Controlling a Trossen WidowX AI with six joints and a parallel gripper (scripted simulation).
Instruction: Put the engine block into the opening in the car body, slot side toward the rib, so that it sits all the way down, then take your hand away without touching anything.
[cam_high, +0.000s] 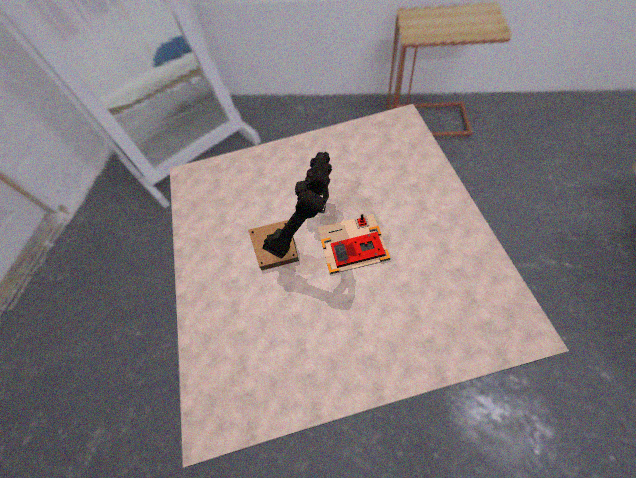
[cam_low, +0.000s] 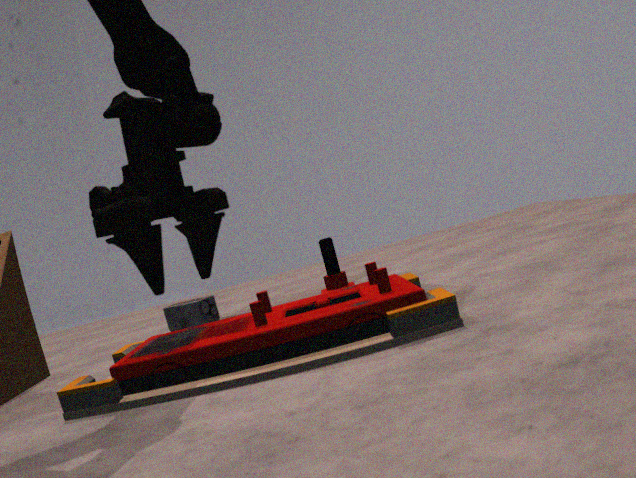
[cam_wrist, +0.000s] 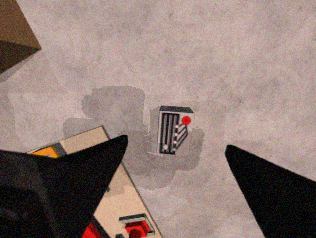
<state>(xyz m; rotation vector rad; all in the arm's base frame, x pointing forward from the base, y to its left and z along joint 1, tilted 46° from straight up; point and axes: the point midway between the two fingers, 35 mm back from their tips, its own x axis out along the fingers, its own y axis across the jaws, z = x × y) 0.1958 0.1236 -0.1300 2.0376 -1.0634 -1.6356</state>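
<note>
The grey engine block lies 40 mm below my gripper tip.
</note>
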